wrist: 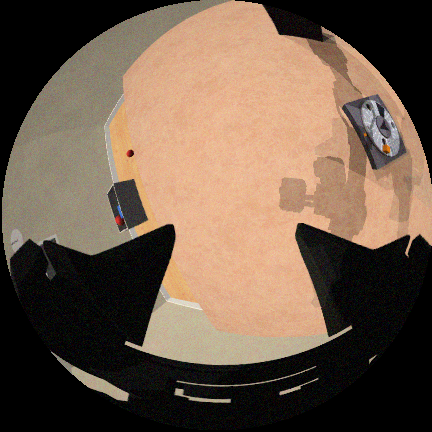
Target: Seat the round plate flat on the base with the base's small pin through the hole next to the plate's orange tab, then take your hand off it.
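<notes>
The round plate, silvery grey with a dark centre, lies on the dark square base at the upper right of the wrist view. The plate's orange tab is at its lower edge. A small orange spot shows on the base at the plate's left edge. The small pin and the hole beside the tab are too small to make out, and I cannot tell whether the plate lies fully flat. My gripper is open and empty, well away from the plate and base, to their lower left.
A dark box stands at the table's left edge, with a red ball and something blue by it. Another red ball lies on the wooden strip. A black object shows at the top edge. Arm shadows fall across the pinkish mat.
</notes>
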